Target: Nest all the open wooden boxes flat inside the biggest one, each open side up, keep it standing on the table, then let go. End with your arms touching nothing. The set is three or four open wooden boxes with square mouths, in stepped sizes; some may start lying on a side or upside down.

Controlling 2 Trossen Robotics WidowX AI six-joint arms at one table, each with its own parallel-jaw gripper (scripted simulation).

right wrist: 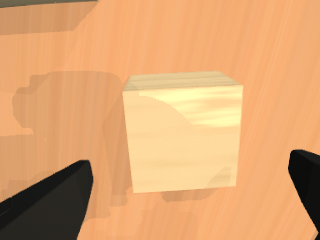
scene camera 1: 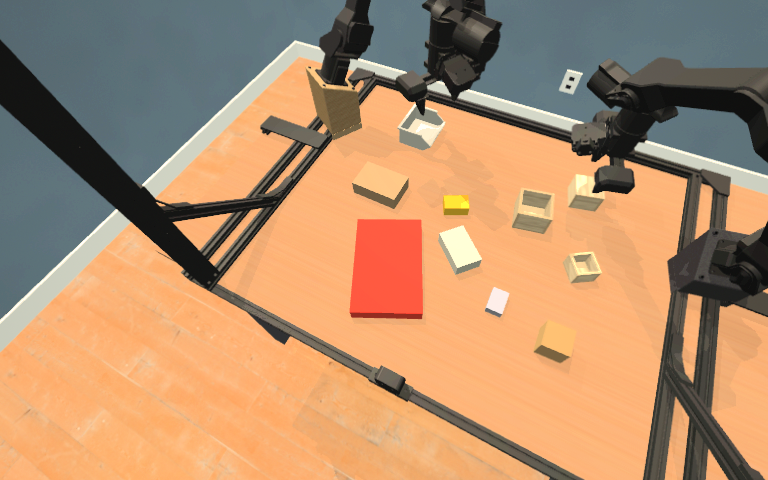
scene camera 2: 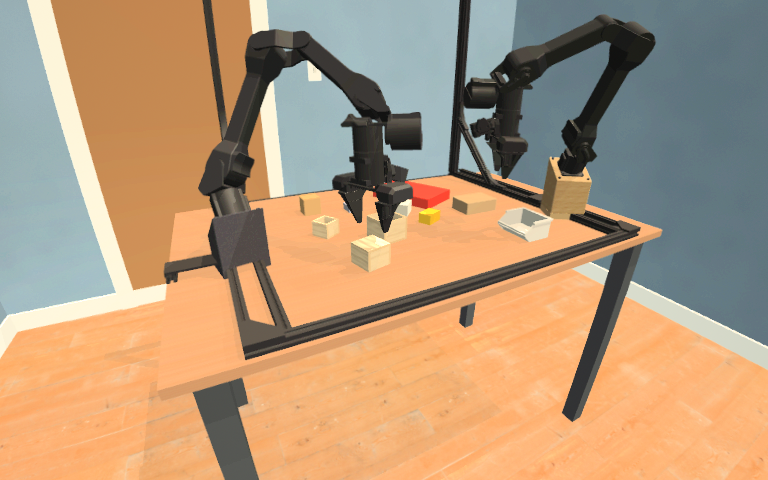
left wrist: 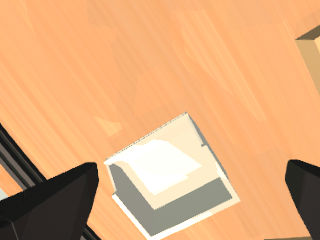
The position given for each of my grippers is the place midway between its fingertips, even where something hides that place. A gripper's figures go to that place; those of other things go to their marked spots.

Labels:
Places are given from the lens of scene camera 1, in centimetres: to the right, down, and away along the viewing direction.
my left gripper [scene camera 1: 437, 107]: 12, -30, 83
my right gripper [scene camera 1: 593, 176]: 45, -14, 80

